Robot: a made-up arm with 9 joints. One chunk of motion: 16 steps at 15 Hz.
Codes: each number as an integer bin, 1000 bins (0 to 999) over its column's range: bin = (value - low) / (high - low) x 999, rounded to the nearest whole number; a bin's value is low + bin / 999 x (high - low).
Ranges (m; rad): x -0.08..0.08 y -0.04..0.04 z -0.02..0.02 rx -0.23..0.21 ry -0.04..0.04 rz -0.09..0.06
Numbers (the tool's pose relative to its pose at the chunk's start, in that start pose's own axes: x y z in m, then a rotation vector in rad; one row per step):
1: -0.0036 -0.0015 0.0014 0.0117 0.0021 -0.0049
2: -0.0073 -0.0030 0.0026 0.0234 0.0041 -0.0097
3: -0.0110 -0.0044 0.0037 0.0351 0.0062 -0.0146
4: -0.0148 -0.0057 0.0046 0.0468 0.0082 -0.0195
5: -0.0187 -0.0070 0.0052 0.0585 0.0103 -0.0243
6: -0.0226 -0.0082 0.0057 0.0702 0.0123 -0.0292
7: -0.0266 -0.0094 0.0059 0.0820 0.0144 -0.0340
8: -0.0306 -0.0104 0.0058 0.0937 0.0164 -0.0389
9: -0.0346 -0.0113 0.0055 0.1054 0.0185 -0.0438
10: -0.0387 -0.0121 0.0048 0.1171 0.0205 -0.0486
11: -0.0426 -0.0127 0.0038 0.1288 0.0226 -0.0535
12: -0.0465 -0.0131 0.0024 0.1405 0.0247 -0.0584
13: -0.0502 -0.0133 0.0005 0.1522 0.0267 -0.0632
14: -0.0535 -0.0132 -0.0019 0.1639 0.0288 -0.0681
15: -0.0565 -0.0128 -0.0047 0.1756 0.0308 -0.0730
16: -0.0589 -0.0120 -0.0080 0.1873 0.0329 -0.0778
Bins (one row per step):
1: 477 481 534 549 526 567
2: 454 462 564 575 551 535
3: 431 445 592 602 577 502
4: 407 428 614 628 602 470
5: 383 412 629 655 628 438
6: 358 397 642 682 653 405
7: 333 382 647 708 679 373
8: 308 370 644 735 704 340
9: 283 358 637 762 731 308
10: 258 348 619 788 755 276
11: 234 341 594 815 782 243
12: 209 336 559 841 808 210
13: 186 333 512 868 833 178
14: 165 335 452 894 859 146
15: 147 340 382 921 884 113
16: 132 350 300 947 910 81

